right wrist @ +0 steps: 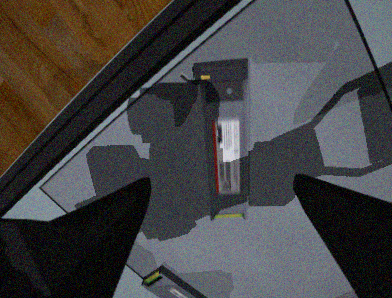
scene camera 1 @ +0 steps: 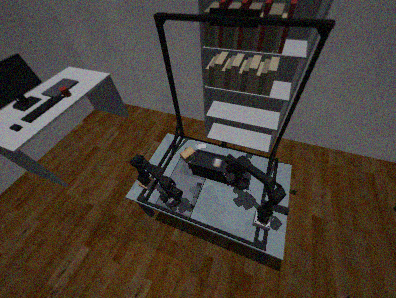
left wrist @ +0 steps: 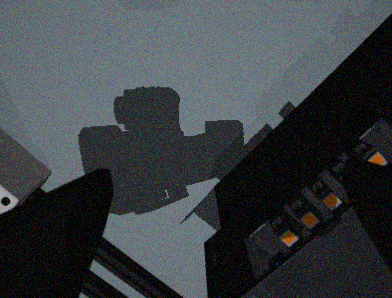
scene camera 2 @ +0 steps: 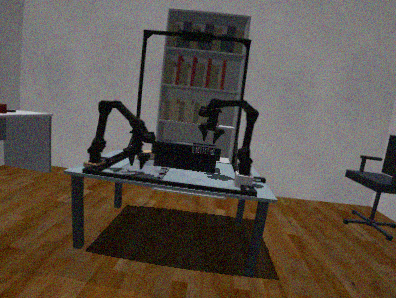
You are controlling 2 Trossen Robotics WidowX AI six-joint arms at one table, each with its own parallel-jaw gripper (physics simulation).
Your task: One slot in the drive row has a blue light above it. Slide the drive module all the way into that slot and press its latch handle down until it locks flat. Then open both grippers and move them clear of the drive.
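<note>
The drive module lies flat on the table. It is grey with a white label, a red side stripe and a dark latch handle at its far end. My right gripper is open and hangs right above it, one finger on each side, not touching. The black drive chassis stands at the back of the table. Its slot row shows orange lights and one blue light. My left gripper is open and empty above the chassis's right end.
A second module lies near the right gripper's left finger. A tan box and a white card lie behind the chassis. A black frame rises around the table, with its rail along the edge. A bookshelf stands behind.
</note>
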